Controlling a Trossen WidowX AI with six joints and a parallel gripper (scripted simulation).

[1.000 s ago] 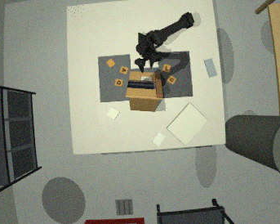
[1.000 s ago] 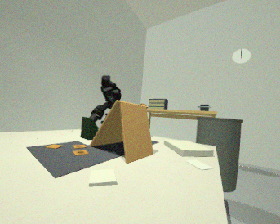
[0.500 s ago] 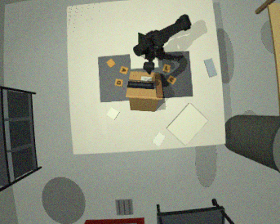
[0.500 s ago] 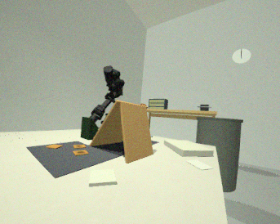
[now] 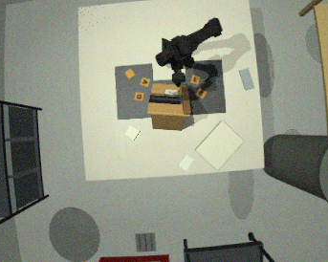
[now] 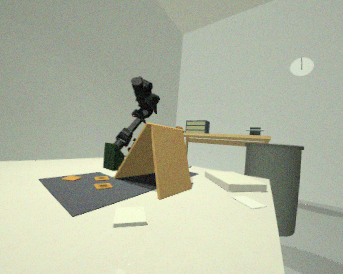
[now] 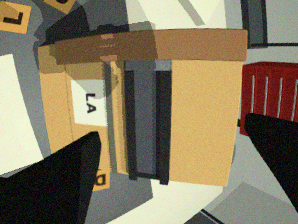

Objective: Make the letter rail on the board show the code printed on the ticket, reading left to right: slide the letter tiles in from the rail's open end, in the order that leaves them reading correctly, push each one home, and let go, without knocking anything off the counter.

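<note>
Right now the white ticket is 230 mm below my gripper tip, 20 mm to the right of it and 10 mm ahead of it. From my gripper tip the other things lie so: dark mat (320 mm below, 70 mm behind, 20 mm to the right); then white card (330 mm to the right, 320 mm below, 240 mm ahead); then white box (400 mm ahead, 300 mm below, 260 mm to the left).
</note>
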